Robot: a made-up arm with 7 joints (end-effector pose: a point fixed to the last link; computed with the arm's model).
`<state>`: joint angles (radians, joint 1 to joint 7).
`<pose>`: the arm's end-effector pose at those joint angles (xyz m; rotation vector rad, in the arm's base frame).
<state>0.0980 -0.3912 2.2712 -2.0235 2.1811 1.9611 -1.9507</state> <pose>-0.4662 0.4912 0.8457 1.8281 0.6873 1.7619</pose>
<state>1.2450 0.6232 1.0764 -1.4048 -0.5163 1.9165 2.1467</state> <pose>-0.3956 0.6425 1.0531 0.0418 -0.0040 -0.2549</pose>
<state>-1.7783 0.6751 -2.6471 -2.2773 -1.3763 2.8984 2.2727</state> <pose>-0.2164 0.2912 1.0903 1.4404 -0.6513 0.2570</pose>
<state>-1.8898 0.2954 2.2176 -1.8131 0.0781 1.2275 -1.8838</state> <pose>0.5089 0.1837 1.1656 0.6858 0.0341 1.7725</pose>
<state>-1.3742 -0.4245 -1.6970 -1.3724 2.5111 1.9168 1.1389</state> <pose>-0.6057 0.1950 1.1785 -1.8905 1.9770 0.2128</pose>
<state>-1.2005 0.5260 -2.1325 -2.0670 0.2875 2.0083 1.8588</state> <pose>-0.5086 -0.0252 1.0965 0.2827 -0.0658 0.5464</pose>
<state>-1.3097 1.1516 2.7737 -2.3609 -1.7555 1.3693 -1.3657</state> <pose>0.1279 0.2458 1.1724 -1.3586 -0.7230 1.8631</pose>
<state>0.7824 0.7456 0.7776 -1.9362 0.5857 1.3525 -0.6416</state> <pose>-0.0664 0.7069 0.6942 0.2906 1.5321 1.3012</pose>
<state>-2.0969 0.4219 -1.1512 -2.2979 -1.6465 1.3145 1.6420</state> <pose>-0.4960 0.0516 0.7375 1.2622 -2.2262 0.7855</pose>
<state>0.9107 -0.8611 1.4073 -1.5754 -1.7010 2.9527 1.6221</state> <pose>-0.6334 0.1666 1.0193 1.9899 -1.5848 1.5545</pose>
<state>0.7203 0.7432 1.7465 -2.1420 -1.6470 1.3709 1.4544</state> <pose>-0.3942 0.4526 0.9316 0.3340 -1.1912 0.8680</pose>
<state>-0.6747 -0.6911 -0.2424 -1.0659 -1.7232 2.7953 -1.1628</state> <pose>0.0025 -0.0169 1.5047 -2.5680 0.2344 0.1206</pose>
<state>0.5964 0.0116 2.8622 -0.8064 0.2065 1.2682 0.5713</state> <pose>-0.4306 -0.1263 1.5129 0.5638 0.4405 2.4555</pose>
